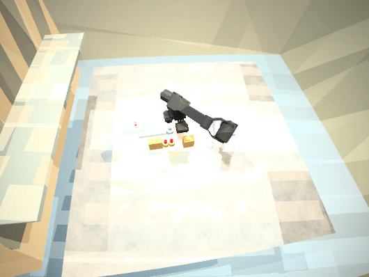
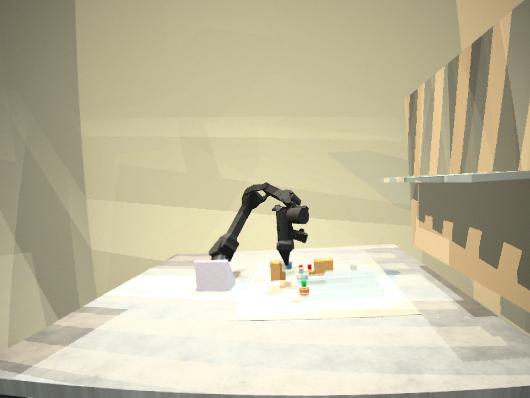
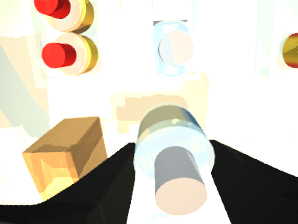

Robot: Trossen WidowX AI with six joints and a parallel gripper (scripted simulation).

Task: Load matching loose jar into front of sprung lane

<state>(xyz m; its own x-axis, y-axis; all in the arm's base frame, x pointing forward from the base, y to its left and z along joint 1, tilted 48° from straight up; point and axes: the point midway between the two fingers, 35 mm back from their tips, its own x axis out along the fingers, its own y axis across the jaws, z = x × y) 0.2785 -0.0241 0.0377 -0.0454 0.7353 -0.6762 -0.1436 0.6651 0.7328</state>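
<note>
The clear sprung lane lies 200 mm ahead of my gripper tip and 60 mm below it. The rest, counted from my gripper tip: shelf 560 mm ahead, 290 mm above, 70 mm to the left.
</note>
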